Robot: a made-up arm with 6 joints.
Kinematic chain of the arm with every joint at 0, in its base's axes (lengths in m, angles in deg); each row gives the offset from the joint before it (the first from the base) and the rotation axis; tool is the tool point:
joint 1: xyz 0 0 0.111 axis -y
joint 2: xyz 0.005 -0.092 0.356 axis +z
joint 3: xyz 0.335 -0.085 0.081 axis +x
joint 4: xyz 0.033 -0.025 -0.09 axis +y
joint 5: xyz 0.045 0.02 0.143 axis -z
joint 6: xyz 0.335 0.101 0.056 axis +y
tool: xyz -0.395 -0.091 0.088
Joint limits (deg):
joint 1: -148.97..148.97
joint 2: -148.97..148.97
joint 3: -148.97..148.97
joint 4: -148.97..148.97
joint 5: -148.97..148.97
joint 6: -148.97..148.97
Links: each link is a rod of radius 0.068 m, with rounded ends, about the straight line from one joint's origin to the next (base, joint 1, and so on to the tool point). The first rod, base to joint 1, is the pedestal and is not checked.
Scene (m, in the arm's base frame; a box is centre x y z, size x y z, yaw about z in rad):
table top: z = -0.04
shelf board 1: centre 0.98 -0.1 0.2 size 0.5 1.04 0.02 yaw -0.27
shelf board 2: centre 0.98 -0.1 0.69 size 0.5 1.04 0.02 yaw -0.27
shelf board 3: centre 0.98 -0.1 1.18 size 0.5 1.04 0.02 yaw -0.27
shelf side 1: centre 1.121 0.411 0.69 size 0.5 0.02 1 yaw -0.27
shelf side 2: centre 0.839 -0.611 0.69 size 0.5 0.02 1 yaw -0.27
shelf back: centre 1.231 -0.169 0.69 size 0.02 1.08 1 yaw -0.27
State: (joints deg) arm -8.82 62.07 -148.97 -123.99 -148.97 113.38
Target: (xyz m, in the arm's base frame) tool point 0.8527 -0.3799 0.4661
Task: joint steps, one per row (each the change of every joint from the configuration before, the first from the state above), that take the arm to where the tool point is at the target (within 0.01 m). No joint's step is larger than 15 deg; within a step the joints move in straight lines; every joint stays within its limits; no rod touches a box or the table.
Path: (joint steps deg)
1: 8.83 10.94 3.56 5.89 3.67 -6.67
2: 8.83 10.95 3.55 5.89 3.67 -6.66
3: 8.84 10.94 3.56 5.89 3.67 -6.67
4: -4.11 0.14 8.60 8.34 8.48 -1.68
5: -4.11 0.14 8.61 8.34 8.47 -1.68
6: -11.83 -12.62 -5.33 -10.66 -6.41 9.42
7: -11.82 -12.61 -5.34 -10.66 -6.41 9.41

